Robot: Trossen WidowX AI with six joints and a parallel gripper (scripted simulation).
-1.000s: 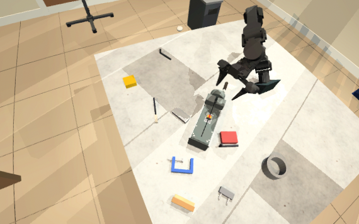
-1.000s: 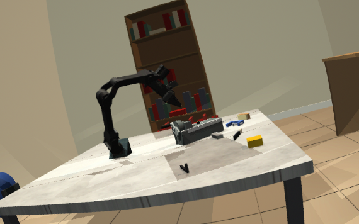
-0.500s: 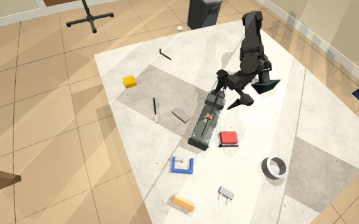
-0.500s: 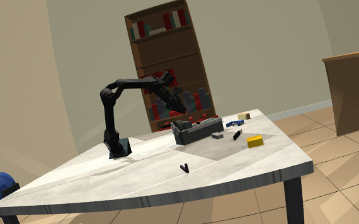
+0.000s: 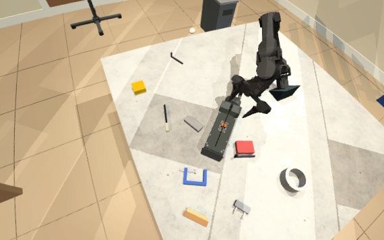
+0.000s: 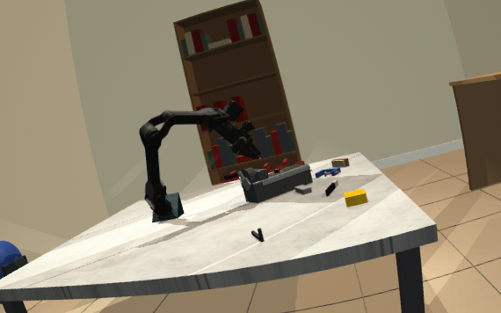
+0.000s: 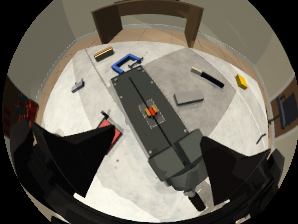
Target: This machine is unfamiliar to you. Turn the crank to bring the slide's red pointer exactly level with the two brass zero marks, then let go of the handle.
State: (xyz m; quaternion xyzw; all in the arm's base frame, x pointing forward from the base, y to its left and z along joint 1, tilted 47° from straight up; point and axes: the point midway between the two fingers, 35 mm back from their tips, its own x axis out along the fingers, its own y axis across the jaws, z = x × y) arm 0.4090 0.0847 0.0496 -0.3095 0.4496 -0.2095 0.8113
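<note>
The crank handle lies 110 mm behind my gripper tip, 70 mm to the right of it and 40 mm below it. Also, from my gripper tip: grey block: 130 mm ahead, 90 mm to the right, 140 mm below; red pointer: 50 mm ahead, 10 mm to the left, 70 mm below; red block: 130 mm to the left, 140 mm below.
</note>
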